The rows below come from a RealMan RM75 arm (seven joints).
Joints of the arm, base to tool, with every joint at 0 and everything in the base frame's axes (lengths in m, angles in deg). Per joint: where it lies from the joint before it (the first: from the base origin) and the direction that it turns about. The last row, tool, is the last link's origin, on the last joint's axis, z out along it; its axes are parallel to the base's.
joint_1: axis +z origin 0 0 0.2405
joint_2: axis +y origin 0 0 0
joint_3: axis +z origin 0 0 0.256
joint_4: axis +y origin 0 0 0
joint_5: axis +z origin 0 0 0.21
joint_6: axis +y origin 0 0 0
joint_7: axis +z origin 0 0 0.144
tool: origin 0 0 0
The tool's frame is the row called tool.
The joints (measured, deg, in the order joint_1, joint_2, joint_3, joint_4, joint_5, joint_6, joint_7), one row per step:
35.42 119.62 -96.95 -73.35 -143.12 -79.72 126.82
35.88 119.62 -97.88 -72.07 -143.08 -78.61 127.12
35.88 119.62 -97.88 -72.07 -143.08 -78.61 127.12
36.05 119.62 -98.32 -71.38 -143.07 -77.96 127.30
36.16 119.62 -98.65 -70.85 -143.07 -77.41 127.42
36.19 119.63 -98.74 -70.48 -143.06 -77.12 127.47
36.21 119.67 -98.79 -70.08 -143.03 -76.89 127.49
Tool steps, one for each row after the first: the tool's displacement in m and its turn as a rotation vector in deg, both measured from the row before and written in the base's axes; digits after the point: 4 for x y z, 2 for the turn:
0.0013 0.0005 -0.0045 -0.10 -0.38 0.01
0.0000 0.0000 0.0000 0.00 0.00 0.00
0.0012 0.0003 -0.0022 0.05 -0.16 -0.09
0.0010 0.0003 -0.0017 0.08 -0.11 -0.05
0.0010 0.0002 -0.0008 0.06 -0.04 -0.17
0.0011 0.0000 -0.0009 -0.01 -0.02 -0.23

